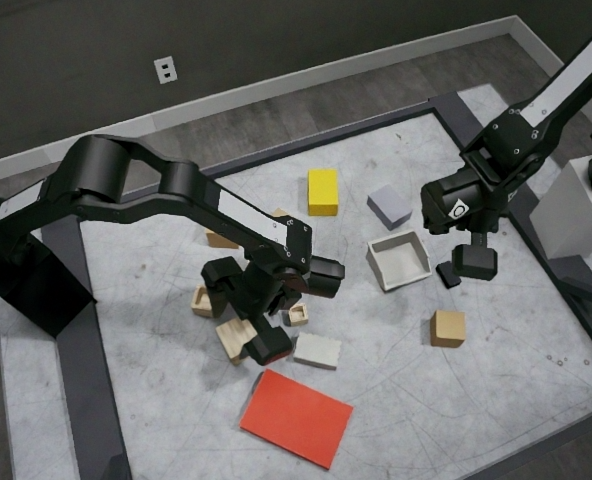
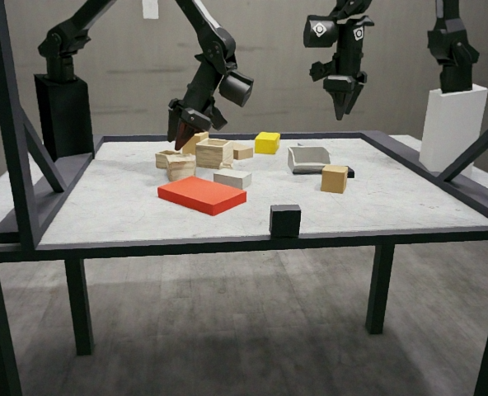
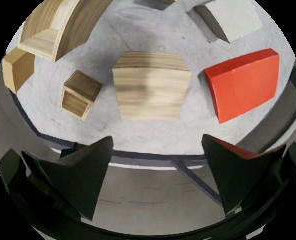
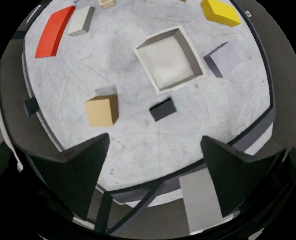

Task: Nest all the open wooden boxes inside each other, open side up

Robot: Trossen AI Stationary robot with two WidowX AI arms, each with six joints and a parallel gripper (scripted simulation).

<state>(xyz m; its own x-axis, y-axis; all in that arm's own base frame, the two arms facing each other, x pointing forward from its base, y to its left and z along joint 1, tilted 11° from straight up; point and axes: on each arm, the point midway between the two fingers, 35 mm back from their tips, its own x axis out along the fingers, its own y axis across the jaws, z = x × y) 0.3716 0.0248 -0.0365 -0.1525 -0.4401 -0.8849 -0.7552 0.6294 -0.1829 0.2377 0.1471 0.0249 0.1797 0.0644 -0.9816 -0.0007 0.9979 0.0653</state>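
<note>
My left gripper is now 13 cm to the left of the white block, 10 cm above it and 3 cm past it. Round my left hand: red slab (14 cm behind, 10 cm below, 8 cm to the right); then tan block (22 cm ahead, 11 cm to the right, 10 cm below); then white tray (31 cm to the right, 11 cm ahead, 8 cm below).
</note>
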